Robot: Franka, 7 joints.
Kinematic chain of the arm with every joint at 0, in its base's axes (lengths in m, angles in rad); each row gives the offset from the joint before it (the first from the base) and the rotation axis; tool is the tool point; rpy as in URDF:
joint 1: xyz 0 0 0.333 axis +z
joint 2: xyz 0 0 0 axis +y
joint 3: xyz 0 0 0.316 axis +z
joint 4: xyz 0.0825 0 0 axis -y
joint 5: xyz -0.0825 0 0.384 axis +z
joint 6: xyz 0 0 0 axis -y
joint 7: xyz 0.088 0 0 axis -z
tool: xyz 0 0 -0.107 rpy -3.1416 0 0
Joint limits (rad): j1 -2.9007..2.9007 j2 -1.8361..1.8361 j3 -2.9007..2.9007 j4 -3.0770..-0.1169 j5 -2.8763..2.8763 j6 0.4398..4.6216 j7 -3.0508..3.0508
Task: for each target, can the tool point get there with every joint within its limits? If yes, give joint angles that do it. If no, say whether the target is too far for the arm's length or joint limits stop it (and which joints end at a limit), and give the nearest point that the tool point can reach.
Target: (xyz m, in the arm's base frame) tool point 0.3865 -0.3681 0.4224
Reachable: yes | joints -0.1257 -0.0892 -0.6666 -2.2539 1.5512 2.3042 -1.3582
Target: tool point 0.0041 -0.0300 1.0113
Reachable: yes | joints -0.3119 -0.8862 0.1505 -1.7058 0.9363 3.7366 2.0860
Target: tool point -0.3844 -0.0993 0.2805
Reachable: yes | joints 1.5103 0.7187 1.7220 -2.8062 0.0004 2.8761 1.2791
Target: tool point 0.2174 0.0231 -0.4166
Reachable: no: joint limits stop it (at a limit: joint 2) | nearest point 0.2239 0.0238 -0.3576 | short by 0.059 m
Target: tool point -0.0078 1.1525 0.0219
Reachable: no: too far | nearest point -0.0056 0.8282 0.1094 | short by 0.336 m
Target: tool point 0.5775 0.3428 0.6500
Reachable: yes | joints 0.4823 0.5770 -0.1176 -1.2233 -0.6269 3.9865 1.3502
